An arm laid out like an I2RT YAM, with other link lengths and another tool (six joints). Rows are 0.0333 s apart.
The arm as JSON. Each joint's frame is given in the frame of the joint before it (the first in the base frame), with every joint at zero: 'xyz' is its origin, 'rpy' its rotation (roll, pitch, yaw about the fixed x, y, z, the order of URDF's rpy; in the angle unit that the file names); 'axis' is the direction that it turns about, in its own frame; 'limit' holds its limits. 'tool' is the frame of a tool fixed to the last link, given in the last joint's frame.
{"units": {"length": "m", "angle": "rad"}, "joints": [
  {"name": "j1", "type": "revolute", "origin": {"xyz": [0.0, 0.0, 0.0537], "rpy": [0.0, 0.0, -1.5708]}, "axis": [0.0, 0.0, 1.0], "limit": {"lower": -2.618, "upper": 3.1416}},
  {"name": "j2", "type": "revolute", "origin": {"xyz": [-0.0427, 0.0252, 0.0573], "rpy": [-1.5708, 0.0, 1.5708]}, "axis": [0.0, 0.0, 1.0], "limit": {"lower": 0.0, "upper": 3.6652}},
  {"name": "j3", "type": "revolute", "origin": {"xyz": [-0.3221, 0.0, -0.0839], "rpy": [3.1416, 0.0, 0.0]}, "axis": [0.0, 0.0, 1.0], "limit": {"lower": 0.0, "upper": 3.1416}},
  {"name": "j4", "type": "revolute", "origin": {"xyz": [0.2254, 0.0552, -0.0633], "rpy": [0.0, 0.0, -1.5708]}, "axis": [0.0, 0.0, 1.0], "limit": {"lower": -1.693, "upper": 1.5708}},
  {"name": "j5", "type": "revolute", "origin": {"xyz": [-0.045, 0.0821, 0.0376], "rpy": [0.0, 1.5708, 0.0]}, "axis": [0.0, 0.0, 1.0], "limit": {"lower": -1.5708, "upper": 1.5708}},
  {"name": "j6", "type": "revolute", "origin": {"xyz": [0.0, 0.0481, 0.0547], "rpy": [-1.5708, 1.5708, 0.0]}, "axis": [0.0, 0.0, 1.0], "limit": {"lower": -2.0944, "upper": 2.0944}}
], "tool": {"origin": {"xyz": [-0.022, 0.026, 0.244], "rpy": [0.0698, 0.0, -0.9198]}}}
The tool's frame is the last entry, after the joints.
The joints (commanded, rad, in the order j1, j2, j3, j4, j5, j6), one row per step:
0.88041, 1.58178, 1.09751, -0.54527, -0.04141, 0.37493
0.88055, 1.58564, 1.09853, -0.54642, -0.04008, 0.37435
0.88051, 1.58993, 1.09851, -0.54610, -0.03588, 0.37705
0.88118, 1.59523, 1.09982, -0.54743, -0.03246, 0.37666
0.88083, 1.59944, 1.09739, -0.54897, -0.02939, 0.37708
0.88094, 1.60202, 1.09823, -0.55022, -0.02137, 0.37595
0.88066, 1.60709, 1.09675, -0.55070, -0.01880, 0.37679
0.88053, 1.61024, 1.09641, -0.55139, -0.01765, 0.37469
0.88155, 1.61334, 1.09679, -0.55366, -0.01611, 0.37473
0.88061, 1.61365, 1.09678, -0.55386, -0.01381, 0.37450
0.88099, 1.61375, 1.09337, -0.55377, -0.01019, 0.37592
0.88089, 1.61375, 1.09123, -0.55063, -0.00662, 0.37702
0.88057, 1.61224, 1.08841, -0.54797, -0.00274, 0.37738
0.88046, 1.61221, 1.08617, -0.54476, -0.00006, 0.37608
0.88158, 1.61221, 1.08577, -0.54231, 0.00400, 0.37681
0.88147, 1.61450, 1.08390, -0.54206, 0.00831, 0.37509
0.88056, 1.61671, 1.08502, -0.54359, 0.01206, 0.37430
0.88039, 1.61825, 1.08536, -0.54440, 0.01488, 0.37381
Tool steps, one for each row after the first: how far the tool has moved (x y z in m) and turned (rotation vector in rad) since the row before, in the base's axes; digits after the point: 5 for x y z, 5 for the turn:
0.00010, -0.00043, -0.00128, -0.00397, 0.00142, -0.00005
0.00072, -0.00096, -0.00162, -0.00458, 0.00088, -0.00450
0.00035, -0.00073, -0.00174, -0.00610, 0.00095, -0.00072
-0.00040, -0.00210, -0.00276, -0.00788, 0.00333, -0.00225
0.00160, -0.00173, -0.00080, -0.00707, -0.00392, -0.00288
-0.00014, -0.00148, -0.00255, -0.00660, 0.00308, -0.00227
-0.00005, -0.00077, -0.00141, -0.00448, 0.00107, 0.00115
-0.00054, -0.00071, -0.00136, -0.00470, 0.00215, 0.00024
0.00073, -0.00078, -0.00013, -0.00175, -0.00131, -0.00184
-0.00024, -0.00164, -0.00125, -0.00424, 0.00026, -0.00260
0.00092, -0.00054, -0.00030, -0.00090, -0.00265, -0.00277
0.00087, -0.00091, -0.00003, -0.00102, -0.00335, -0.00249
0.00079, -0.00041, -0.00030, -0.00112, -0.00293, -0.00025
0.00098, 0.00007, 0.00026, -0.00046, -0.00378, -0.00147
0.00047, -0.00157, -0.00144, -0.00596, -0.00106, -0.00067
0.00094, -0.00120, -0.00058, -0.00436, -0.00116, -0.00200
0.00050, -0.00082, -0.00052, -0.00328, -0.00081, -0.00108

